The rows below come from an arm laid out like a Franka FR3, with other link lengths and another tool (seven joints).
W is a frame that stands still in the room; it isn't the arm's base.
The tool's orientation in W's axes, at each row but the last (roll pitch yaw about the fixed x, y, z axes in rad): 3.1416 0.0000 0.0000; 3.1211 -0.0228 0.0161; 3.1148 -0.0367 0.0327; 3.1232 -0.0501 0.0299; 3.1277 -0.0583 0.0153; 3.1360 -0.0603 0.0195; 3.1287 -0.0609 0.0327; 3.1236 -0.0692 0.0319; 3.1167 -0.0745 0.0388
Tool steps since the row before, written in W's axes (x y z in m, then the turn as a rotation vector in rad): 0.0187 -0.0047 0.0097 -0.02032 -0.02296 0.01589; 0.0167 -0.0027 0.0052 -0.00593 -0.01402 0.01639; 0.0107 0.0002 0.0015 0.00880 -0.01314 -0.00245; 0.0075 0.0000 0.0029 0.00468 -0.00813 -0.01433; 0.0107 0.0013 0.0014 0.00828 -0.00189 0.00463; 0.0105 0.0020 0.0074 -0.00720 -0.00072 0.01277; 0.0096 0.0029 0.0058 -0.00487 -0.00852 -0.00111; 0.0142 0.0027 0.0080 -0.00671 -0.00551 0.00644; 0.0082 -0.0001 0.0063 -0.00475 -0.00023 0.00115
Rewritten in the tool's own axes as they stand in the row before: 0.0187 0.0047 -0.0097 -0.02032 0.02296 -0.01589; 0.0168 0.0031 -0.0048 -0.00578 0.01426 -0.01624; 0.0107 0.0002 -0.0011 0.00827 0.01334 0.00311; 0.0076 0.0003 -0.0025 0.00371 0.00800 0.01468; 0.0108 -0.0011 -0.0008 0.00851 0.00207 -0.00411; 0.0110 -0.0018 -0.0068 -0.00643 0.00065 -0.01318; 0.0100 -0.0025 -0.0052 -0.00520 0.00835 0.00090; 0.0148 -0.0021 -0.0070 -0.00642 0.00542 -0.00680; 0.0086 0.0006 -0.0057 -0.00466 0.00008 -0.00150
